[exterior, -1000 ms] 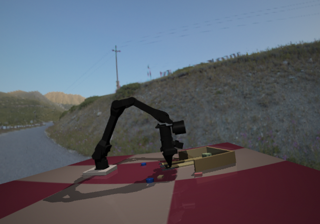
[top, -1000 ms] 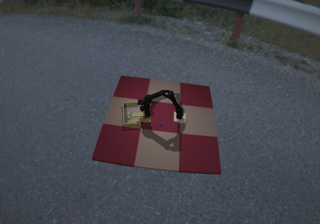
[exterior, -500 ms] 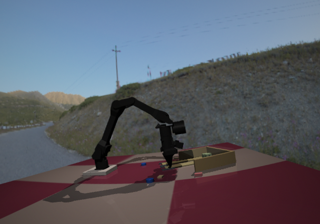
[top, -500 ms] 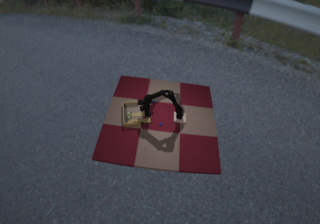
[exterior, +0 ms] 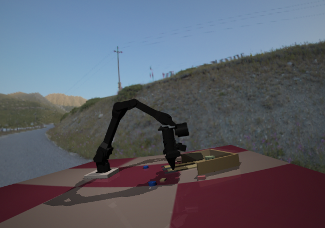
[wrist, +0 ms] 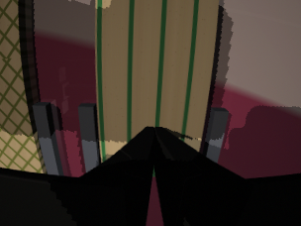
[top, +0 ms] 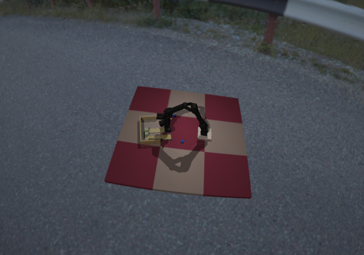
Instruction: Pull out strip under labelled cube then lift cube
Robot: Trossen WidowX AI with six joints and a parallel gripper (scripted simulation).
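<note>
Right now my gripper tip is 12 cm to the right of the cross-hatched strip and 7 cm short of it. Also, from my gripper tip: tan block (16 cm to the right, 3 cm behind); pink block (19 cm to the right, 13 cm ahead).
</note>
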